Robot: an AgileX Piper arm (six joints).
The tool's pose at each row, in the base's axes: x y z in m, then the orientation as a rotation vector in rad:
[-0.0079 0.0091 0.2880 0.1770 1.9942 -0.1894]
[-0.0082 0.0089 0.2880 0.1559 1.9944 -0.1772]
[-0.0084 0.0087 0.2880 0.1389 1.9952 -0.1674]
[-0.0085 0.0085 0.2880 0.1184 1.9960 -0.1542]
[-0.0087 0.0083 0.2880 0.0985 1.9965 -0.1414]
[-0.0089 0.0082 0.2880 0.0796 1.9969 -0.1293]
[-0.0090 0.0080 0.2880 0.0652 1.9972 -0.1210]
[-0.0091 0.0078 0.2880 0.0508 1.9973 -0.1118]
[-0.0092 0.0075 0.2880 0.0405 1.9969 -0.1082]
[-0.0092 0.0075 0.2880 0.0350 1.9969 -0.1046]
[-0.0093 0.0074 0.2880 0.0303 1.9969 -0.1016]
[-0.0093 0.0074 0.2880 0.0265 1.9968 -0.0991]
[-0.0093 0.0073 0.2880 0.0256 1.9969 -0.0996]
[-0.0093 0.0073 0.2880 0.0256 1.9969 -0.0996]
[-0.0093 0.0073 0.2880 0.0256 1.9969 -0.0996]
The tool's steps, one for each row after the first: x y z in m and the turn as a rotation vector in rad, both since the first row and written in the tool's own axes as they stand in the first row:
[0.0001 -0.0003 -0.0002 -0.0182 -0.0020 -0.0092]
[0.0002 -0.0005 -0.0004 -0.0329 -0.0029 -0.0168]
[0.0002 -0.0007 -0.0004 -0.0516 -0.0039 -0.0252]
[0.0003 -0.0009 -0.0005 -0.0697 -0.0051 -0.0334]
[0.0004 -0.0011 -0.0007 -0.0868 -0.0061 -0.0413]
[0.0004 -0.0013 -0.0007 -0.0992 -0.0068 -0.0477]
[0.0004 -0.0015 -0.0008 -0.1123 -0.0076 -0.0537]
[0.0005 -0.0018 -0.0008 -0.1195 -0.0087 -0.0592]
[0.0005 -0.0018 -0.0008 -0.1246 -0.0090 -0.0615]
[0.0005 -0.0020 -0.0009 -0.1288 -0.0093 -0.0634]
[0.0005 -0.0020 -0.0009 -0.1323 -0.0095 -0.0650]
[0.0005 -0.0021 -0.0009 -0.1324 -0.0095 -0.0658]
[0.0005 -0.0021 -0.0009 -0.1324 -0.0095 -0.0658]
[0.0005 -0.0021 -0.0009 -0.1324 -0.0095 -0.0658]

